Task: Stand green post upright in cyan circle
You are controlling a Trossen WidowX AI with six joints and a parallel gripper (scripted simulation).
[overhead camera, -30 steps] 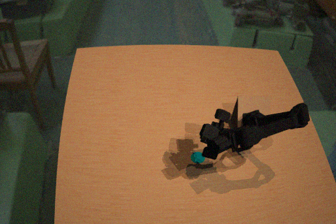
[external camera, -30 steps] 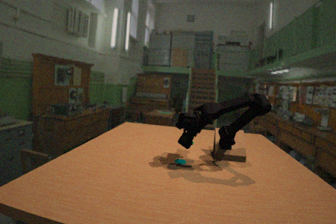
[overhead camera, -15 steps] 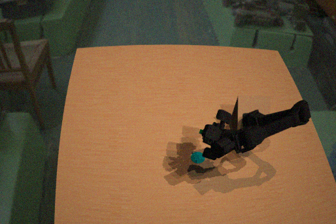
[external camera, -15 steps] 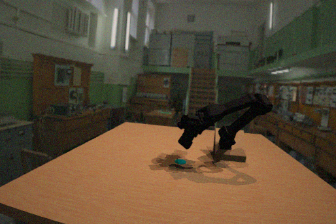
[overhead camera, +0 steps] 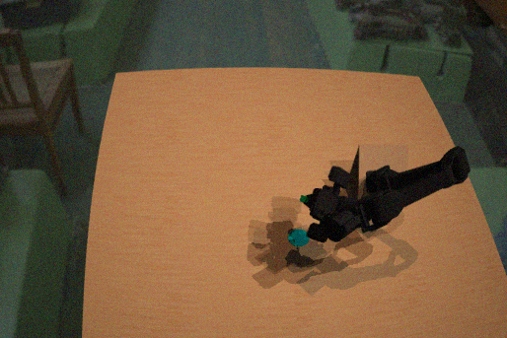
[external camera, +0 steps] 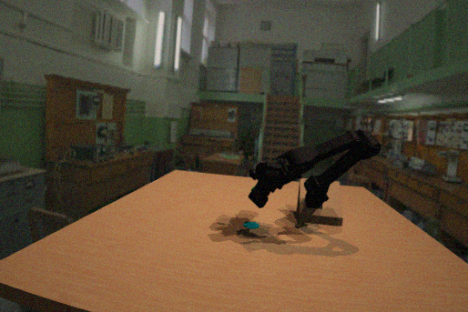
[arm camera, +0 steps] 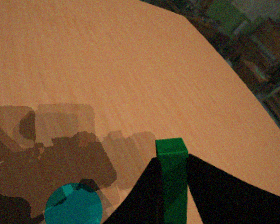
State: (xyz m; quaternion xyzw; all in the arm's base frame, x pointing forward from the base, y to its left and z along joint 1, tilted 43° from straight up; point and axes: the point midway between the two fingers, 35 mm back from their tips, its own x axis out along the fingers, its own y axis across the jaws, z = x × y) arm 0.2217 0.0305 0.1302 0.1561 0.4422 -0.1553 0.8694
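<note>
The cyan circle is 13 cm below my gripper tip and 4 cm to the left of it. The rest, counted from my gripper tip: green post 2 cm below, 2 cm behind.
</note>
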